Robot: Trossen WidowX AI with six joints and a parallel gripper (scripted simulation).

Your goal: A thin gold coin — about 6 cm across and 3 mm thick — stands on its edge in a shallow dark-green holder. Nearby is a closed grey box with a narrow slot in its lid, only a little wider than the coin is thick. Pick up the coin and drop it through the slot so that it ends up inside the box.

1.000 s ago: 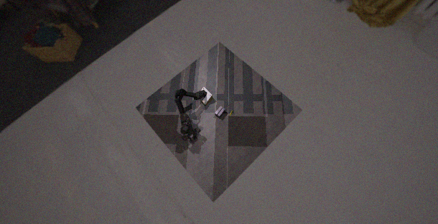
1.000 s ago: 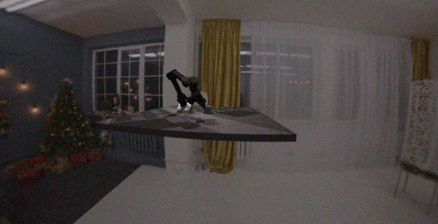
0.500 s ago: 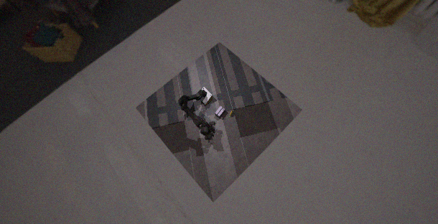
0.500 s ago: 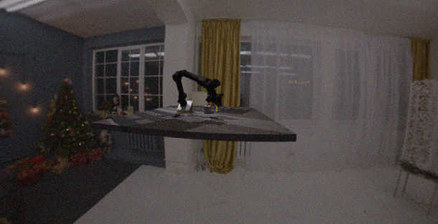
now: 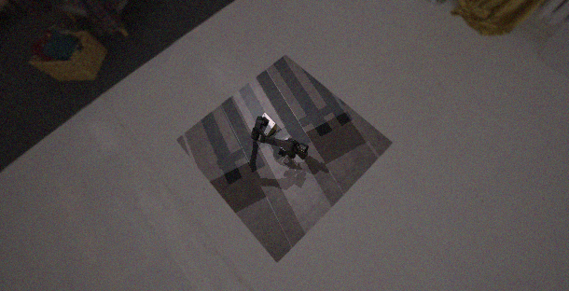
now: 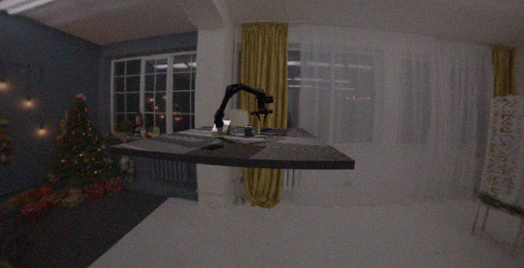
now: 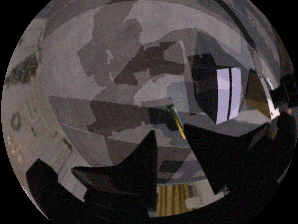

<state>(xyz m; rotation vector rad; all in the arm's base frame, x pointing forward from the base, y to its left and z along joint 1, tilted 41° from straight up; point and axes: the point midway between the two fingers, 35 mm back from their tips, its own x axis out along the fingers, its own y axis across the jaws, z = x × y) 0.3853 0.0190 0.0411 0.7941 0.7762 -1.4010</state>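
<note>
My gripper tip is now 30 mm past the gold coin, 60 mm to the right of it and 90 mm above it.
</note>
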